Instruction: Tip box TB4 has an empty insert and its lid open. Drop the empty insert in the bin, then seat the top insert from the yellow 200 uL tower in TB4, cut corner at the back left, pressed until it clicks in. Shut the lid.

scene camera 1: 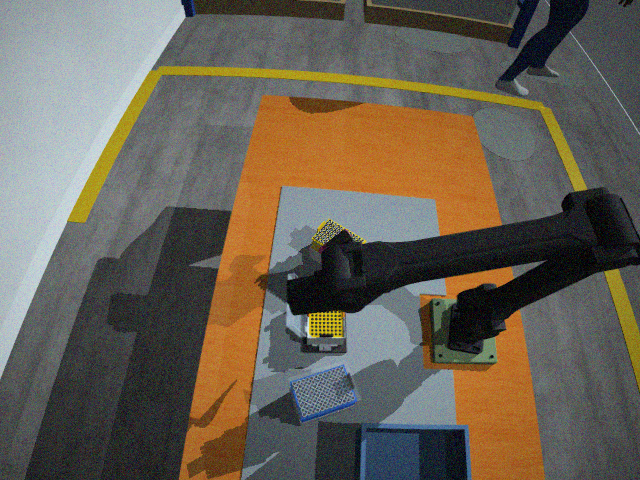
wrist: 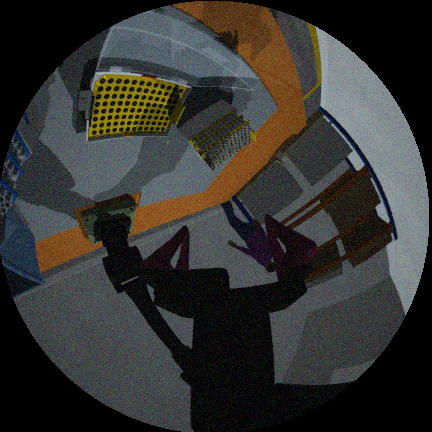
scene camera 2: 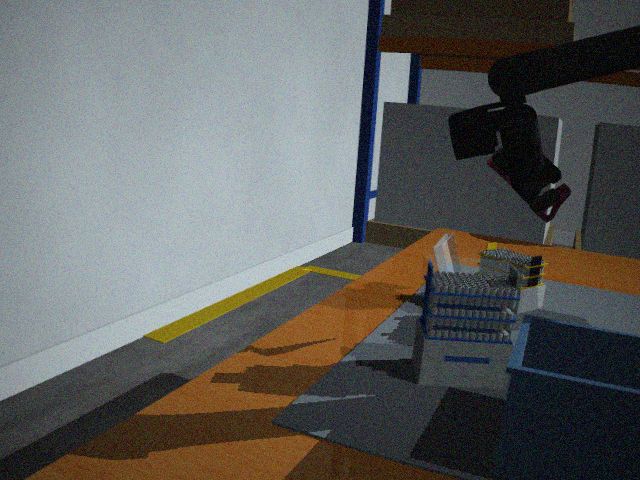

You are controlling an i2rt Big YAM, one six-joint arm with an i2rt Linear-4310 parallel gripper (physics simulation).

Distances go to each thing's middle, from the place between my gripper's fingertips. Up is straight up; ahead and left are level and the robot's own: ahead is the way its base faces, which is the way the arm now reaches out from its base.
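Measured from my hand, the blue bin (scene camera 2: 565, 405) is 37 cm to the left, 16 cm below and 20 cm behind. The clear lid (wrist: 176, 49) is 10 cm ahead of my hand, 9 cm to the left of it and 11 cm below it; the blue tower (wrist: 38, 127) is 1 cm ahead of my hand, 26 cm to the left of it and 14 cm below it. Yellow insert (scene camera 1: 325, 324): 4 cm ahead of my hand, 7 cm to the left of it, 15 cm below it.
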